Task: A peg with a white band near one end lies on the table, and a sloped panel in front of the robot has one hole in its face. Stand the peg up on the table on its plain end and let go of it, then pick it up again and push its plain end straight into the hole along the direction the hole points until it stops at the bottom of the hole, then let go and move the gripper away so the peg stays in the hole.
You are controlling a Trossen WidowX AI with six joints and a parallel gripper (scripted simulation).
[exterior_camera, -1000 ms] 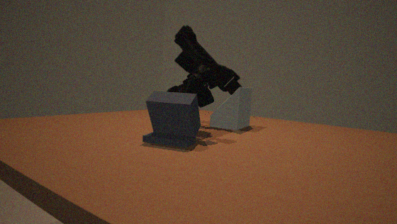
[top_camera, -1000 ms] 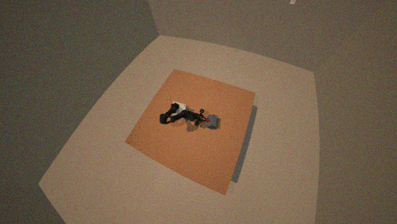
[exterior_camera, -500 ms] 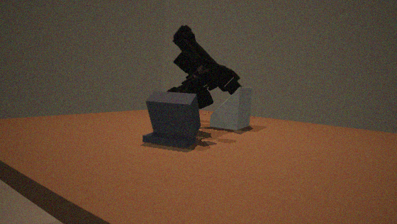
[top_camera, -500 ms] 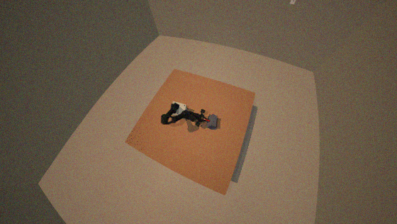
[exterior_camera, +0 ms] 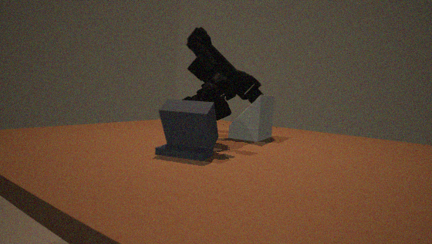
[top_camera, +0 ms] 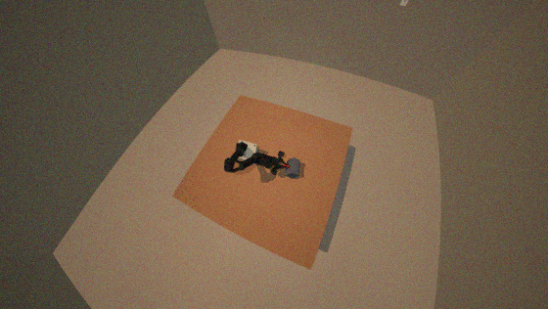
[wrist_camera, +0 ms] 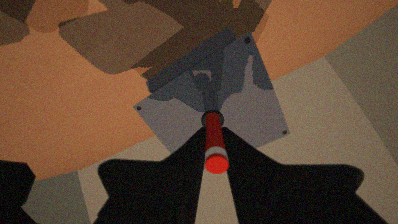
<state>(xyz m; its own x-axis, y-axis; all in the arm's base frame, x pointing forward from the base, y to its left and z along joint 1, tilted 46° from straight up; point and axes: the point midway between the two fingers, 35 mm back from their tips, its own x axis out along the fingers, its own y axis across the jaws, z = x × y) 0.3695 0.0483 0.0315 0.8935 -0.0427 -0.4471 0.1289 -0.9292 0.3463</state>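
The red peg lies 10 mm behind my gripper tip and 10 mm above it. From my gripper tip the other things lie so: sloped panel 40 mm ahead, 20 mm below, 10 mm to the left.
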